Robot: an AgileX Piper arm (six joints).
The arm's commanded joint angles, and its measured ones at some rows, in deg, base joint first. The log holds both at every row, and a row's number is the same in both.
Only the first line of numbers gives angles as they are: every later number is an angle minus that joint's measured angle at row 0.
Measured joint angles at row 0:
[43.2 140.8 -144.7 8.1 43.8 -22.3]
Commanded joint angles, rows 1 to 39:
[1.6 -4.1 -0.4 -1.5 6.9 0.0]
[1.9 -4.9 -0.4 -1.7 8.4 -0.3]
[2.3 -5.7 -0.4 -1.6 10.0 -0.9]
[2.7 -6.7 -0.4 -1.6 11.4 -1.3]
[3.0 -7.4 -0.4 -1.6 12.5 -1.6]
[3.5 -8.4 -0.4 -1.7 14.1 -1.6]
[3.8 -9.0 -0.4 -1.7 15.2 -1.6]
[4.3 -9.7 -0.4 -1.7 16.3 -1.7]
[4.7 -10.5 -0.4 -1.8 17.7 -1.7]
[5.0 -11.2 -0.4 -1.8 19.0 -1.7]
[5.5 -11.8 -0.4 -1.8 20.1 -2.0]
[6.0 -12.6 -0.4 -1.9 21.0 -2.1]
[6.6 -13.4 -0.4 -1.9 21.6 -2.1]
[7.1 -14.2 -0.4 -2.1 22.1 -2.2]
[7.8 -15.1 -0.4 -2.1 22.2 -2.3]
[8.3 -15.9 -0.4 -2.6 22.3 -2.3]
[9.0 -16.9 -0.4 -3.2 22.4 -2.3]
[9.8 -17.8 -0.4 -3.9 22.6 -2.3]
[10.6 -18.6 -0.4 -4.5 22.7 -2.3]
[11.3 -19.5 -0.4 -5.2 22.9 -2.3]
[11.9 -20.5 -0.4 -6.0 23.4 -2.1]
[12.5 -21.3 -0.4 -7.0 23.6 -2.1]
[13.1 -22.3 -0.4 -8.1 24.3 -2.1]
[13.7 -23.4 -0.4 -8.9 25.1 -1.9]
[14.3 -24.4 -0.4 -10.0 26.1 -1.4]
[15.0 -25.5 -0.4 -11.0 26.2 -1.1]
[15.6 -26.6 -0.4 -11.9 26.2 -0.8]
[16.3 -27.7 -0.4 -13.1 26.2 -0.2]
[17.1 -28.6 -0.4 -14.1 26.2 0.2]
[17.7 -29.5 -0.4 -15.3 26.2 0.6]
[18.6 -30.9 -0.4 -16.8 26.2 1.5]
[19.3 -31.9 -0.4 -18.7 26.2 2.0]
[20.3 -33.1 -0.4 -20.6 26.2 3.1]
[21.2 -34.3 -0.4 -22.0 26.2 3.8]
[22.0 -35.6 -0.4 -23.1 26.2 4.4]
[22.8 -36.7 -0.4 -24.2 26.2 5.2]
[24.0 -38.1 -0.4 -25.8 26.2 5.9]
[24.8 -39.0 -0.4 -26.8 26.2 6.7]
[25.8 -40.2 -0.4 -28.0 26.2 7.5]
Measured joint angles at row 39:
[22.7 -35.6 0.0 -23.1 26.0 4.5]
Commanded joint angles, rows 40 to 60:
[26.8 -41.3 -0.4 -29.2 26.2 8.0]
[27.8 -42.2 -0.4 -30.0 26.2 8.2]
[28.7 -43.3 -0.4 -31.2 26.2 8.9]
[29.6 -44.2 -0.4 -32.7 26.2 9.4]
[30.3 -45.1 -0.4 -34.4 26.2 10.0]
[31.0 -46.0 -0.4 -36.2 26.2 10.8]
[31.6 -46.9 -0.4 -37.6 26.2 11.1]
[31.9 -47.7 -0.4 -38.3 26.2 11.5]
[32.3 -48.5 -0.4 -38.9 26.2 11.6]
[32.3 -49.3 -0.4 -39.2 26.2 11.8]
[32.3 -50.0 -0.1 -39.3 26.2 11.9]
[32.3 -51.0 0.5 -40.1 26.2 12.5]
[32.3 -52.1 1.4 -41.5 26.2 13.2]
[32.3 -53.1 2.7 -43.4 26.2 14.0]
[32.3 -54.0 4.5 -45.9 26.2 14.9]
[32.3 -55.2 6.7 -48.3 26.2 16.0]
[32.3 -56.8 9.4 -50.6 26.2 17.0]
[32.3 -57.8 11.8 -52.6 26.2 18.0]
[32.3 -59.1 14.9 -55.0 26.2 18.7]
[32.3 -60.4 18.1 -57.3 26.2 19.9]
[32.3 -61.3 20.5 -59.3 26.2 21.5]
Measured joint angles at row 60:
[32.0 -57.5 11.8 -51.6 26.0 17.2]
